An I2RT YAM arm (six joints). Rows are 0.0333 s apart.
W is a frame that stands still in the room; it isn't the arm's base.
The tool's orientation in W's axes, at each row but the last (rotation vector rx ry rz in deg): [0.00, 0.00, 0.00]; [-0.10, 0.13, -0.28]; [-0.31, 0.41, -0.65]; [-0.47, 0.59, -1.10]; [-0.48, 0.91, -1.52]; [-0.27, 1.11, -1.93]
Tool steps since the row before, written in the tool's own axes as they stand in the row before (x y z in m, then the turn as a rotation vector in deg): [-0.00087, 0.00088, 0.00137, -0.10, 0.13, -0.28]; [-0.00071, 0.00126, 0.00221, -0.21, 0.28, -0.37]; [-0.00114, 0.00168, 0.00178, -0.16, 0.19, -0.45]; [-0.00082, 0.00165, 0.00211, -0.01, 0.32, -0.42]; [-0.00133, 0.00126, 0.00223, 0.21, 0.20, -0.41]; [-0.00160, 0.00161, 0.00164, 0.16, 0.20, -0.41]
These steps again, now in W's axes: [-0.00087, 0.00088, 0.00137, -0.10, 0.13, -0.28]; [-0.00070, 0.00127, 0.00221, -0.21, 0.28, -0.37]; [-0.00111, 0.00170, 0.00178, -0.16, 0.19, -0.45]; [-0.00077, 0.00168, 0.00210, -0.01, 0.32, -0.42]; [-0.00126, 0.00131, 0.00224, 0.21, 0.19, -0.41]; [-0.00151, 0.00167, 0.00166, 0.16, 0.19, -0.41]
